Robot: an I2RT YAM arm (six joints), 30 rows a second.
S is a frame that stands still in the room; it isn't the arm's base.
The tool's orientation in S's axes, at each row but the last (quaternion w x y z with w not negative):
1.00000 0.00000 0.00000 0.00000
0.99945 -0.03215 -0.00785 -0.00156
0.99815 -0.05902 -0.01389 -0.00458
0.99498 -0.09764 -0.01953 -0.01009
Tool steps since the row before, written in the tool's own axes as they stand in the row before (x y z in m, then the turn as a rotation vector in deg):
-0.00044 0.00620 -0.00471 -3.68 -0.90 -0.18
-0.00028 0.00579 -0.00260 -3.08 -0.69 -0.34
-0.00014 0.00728 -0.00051 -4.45 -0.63 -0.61
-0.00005 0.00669 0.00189 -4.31 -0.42 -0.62
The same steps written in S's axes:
-0.00044 0.00620 -0.00471 -3.68 -0.90 -0.18
-0.00022 0.00561 -0.00297 -3.08 -0.70 -0.34
-0.00005 0.00717 -0.00137 -4.44 -0.66 -0.66
0.00004 0.00693 0.00055 -4.29 -0.46 -0.70

